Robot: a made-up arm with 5 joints. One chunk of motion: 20 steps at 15 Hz.
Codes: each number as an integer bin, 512 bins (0 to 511) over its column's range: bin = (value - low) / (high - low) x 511, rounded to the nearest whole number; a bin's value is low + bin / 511 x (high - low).
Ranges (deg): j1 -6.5..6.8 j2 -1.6..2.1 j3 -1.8..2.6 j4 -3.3..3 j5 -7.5..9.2
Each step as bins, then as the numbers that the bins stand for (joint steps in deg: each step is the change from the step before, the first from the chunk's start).
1 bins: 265 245 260 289 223
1 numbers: 0.397 0.174 0.439 0.263 -0.212
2 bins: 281 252 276 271 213
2 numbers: 0.814 0.225 0.577 0.041 -0.539
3 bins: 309 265 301 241 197
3 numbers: 1.542 0.319 0.792 -0.329 -1.062
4 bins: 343 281 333 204 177
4 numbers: 2.427 0.435 1.067 -0.785 -1.715
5 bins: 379 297 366 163 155
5 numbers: 3.364 0.550 1.351 -1.290 -2.434
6 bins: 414 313 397 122 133
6 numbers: 4.275 0.666 1.618 -1.796 -3.153
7 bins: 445 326 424 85 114
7 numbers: 5.082 0.760 1.851 -2.252 -3.774
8 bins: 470 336 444 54 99
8 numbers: 5.733 0.833 2.023 -2.634 -4.265
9 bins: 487 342 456 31 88
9 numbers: 6.175 0.876 2.126 -2.918 -4.624
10 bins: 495 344 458 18 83
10 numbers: 6.384 0.891 2.144 -3.078 -4.787
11 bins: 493 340 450 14 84
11 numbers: 6.332 0.862 2.075 -3.127 -4.755
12 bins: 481 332 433 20 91
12 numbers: 6.019 0.804 1.928 -3.053 -4.526
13 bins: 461 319 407 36 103
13 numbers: 5.499 0.710 1.705 -2.856 -4.134
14 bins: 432 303 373 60 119
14 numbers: 4.744 0.594 1.412 -2.560 -3.611
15 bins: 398 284 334 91 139
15 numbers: 3.859 0.456 1.076 -2.178 -2.957
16 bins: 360 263 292 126 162
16 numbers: 2.870 0.304 0.714 -1.747 -2.206
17 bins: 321 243 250 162 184
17 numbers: 1.855 0.159 0.353 -1.303 -1.487
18 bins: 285 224 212 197 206
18 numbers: 0.918 0.022 0.025 -0.871 -0.768
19 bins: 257 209 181 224 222
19 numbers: 0.189 -0.087 -0.241 -0.538 -0.245
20 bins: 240 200 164 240 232
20 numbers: -0.253 -0.152 -0.388 -0.341 0.082
